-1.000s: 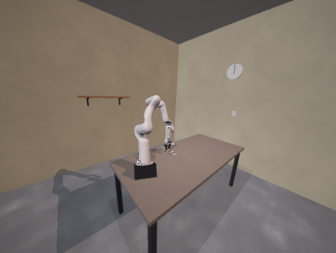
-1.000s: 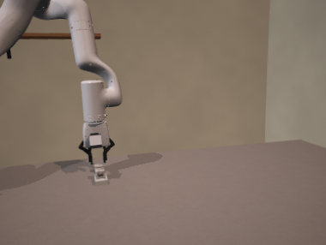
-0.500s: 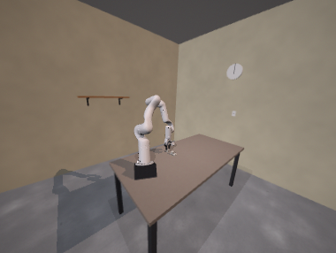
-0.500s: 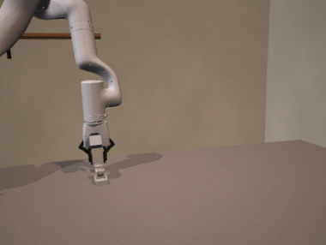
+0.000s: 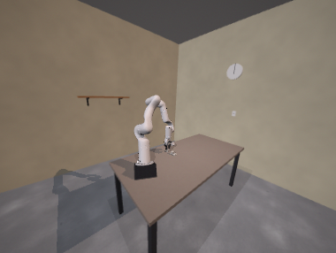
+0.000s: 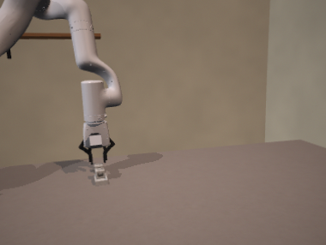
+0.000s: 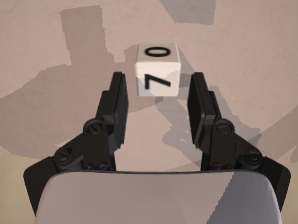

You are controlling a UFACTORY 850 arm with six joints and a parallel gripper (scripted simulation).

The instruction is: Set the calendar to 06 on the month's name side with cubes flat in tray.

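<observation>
Right now my hand is 2 cm short of the white number cube, 9 cm to the left of it and 3 cm above it. Round my hand: white calendar tray (2 cm ahead, 11 cm to the right, 5 cm below).
</observation>
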